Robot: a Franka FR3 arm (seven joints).
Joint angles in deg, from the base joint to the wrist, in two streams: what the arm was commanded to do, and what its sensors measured. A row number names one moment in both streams.
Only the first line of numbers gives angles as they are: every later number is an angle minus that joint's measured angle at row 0.
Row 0, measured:
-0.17, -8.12, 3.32, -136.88, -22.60, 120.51, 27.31
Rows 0 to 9, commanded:
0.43, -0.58, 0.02, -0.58, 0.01, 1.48, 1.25
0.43, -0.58, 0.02, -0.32, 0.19, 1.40, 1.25
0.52, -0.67, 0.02, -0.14, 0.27, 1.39, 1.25
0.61, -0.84, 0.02, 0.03, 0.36, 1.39, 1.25
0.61, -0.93, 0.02, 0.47, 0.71, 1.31, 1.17
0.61, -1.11, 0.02, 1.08, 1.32, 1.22, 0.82
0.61, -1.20, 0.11, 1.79, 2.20, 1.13, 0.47
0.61, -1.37, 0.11, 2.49, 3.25, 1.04, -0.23
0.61, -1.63, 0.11, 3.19, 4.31, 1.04, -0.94
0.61, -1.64, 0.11, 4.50, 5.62, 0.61, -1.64
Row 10, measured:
0.52, -0.65, 0.02, 2.05, 2.03, 1.16, 0.27
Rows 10 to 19, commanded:
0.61, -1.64, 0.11, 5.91, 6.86, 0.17, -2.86
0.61, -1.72, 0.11, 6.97, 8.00, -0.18, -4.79
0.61, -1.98, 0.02, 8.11, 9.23, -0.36, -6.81
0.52, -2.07, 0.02, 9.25, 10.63, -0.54, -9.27
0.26, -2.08, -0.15, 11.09, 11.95, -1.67, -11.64
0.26, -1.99, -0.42, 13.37, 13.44, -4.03, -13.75
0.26, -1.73, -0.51, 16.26, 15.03, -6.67, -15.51
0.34, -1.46, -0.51, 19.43, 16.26, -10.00, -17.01
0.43, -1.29, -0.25, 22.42, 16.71, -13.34, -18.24
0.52, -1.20, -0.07, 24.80, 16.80, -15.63, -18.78
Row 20, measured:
0.52, -1.97, -0.48, 16.80, 14.45, -7.75, -15.08
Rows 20 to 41, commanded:
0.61, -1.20, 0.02, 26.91, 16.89, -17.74, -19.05
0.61, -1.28, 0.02, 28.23, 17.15, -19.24, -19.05
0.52, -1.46, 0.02, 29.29, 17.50, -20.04, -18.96
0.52, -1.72, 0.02, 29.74, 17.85, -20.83, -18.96
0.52, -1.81, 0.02, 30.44, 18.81, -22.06, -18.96
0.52, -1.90, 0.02, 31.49, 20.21, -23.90, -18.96
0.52, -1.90, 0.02, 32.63, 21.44, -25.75, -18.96
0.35, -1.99, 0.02, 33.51, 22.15, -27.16, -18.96
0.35, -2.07, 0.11, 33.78, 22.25, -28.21, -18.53
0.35, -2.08, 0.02, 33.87, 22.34, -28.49, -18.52
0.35, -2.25, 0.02, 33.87, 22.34, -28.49, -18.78
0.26, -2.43, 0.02, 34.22, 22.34, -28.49, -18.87
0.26, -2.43, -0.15, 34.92, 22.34, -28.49, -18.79
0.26, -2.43, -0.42, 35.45, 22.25, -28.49, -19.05
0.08, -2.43, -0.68, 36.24, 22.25, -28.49, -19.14
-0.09, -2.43, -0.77, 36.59, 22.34, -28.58, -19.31
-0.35, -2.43, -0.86, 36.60, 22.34, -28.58, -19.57
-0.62, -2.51, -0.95, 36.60, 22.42, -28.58, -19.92
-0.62, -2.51, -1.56, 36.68, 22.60, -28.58, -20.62
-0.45, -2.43, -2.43, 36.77, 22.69, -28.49, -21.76
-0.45, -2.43, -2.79, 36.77, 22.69, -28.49, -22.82
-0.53, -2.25, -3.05, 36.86, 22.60, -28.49, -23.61
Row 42, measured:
0.36, -2.37, -2.27, 35.93, 21.18, -27.15, -20.30
